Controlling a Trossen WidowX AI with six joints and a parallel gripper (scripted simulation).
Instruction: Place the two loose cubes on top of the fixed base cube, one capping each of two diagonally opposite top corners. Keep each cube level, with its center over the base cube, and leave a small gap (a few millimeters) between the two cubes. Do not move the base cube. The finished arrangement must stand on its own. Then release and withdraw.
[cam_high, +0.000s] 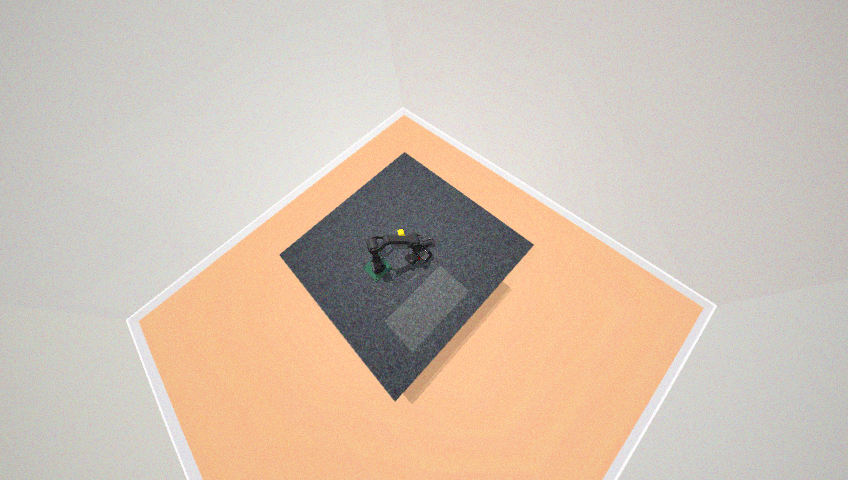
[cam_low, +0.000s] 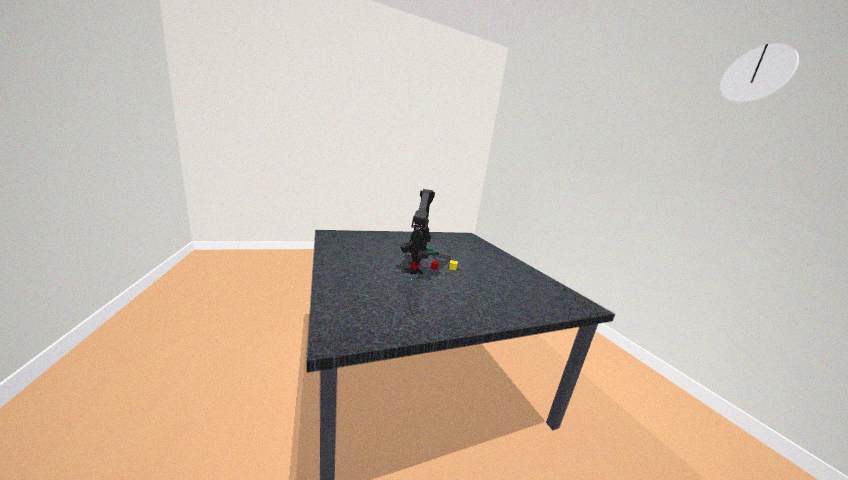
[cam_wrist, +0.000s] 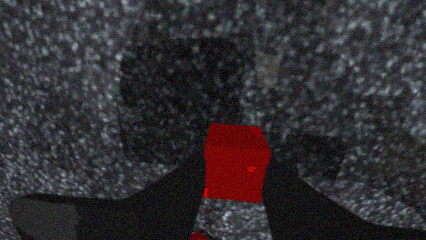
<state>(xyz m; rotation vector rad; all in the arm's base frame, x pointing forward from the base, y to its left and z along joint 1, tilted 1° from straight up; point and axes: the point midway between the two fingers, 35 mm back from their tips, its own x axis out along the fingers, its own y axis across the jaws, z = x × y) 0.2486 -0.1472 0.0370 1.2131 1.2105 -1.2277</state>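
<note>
Right now my gripper tip is 22 cm to the right of the yellow cube and 5 cm short of it.
</note>
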